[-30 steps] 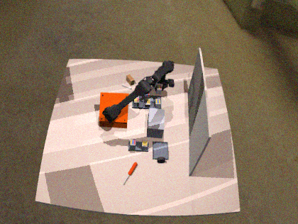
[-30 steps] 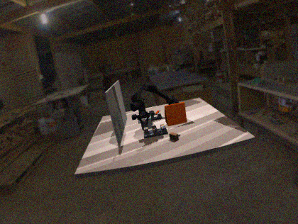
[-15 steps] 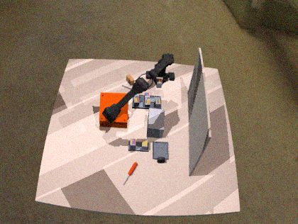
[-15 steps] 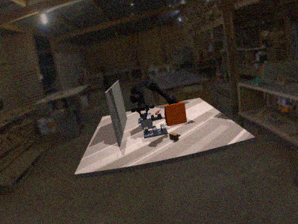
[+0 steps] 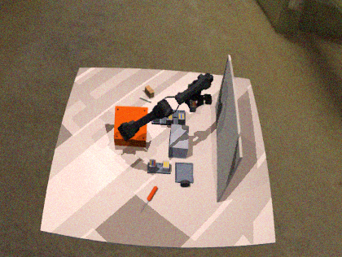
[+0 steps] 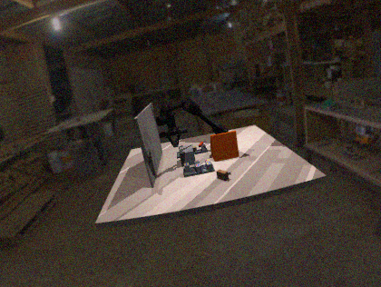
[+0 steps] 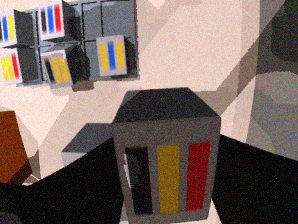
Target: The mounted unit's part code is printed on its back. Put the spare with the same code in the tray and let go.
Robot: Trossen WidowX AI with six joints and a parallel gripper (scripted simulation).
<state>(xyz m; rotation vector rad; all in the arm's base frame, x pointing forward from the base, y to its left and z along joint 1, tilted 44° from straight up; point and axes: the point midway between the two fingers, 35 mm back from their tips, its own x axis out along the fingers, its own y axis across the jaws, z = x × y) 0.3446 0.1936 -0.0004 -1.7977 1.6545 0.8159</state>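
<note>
Now: the tray 320 mm to the right of my gripper tip, 180 mm below it and 10 mm behind it. The rest, counted from my gripper tip: tall grey upright panel: 180 mm ahead, 140 mm to the right, 40 mm above; small brown block: 260 mm behind, 250 mm to the left, 160 mm below.
</note>
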